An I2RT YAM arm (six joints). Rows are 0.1 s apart.
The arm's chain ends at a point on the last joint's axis. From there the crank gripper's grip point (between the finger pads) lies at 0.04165 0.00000 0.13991 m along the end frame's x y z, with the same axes.
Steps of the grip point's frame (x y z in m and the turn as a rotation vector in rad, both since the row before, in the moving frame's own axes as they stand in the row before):
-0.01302, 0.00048, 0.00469, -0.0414, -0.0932, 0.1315
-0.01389, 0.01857, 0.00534, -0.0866, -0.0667, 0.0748
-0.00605, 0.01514, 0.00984, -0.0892, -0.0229, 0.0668
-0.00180, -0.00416, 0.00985, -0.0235, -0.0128, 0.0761
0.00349, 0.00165, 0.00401, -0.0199, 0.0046, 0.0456
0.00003, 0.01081, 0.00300, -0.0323, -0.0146, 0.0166
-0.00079, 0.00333, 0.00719, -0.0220, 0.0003, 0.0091
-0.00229, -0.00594, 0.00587, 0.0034, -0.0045, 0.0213
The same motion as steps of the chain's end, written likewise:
0.00088, -0.00996, 0.00167, -0.0414, -0.0932, 0.1315
-0.00392, 0.00361, 0.00354, -0.0866, -0.0667, 0.0748
-0.00233, -0.00002, 0.00960, -0.0892, -0.0229, 0.0668
0.00024, -0.01055, 0.00940, -0.0235, -0.0128, 0.0761
0.00295, -0.00304, 0.00425, -0.0199, 0.0046, 0.0456
0.00212, 0.00561, 0.00249, -0.0323, -0.0146, 0.0166
-0.00082, -0.00013, 0.00724, -0.0220, 0.0003, 0.0091
-0.00166, -0.00634, 0.00568, 0.0034, -0.0045, 0.0213

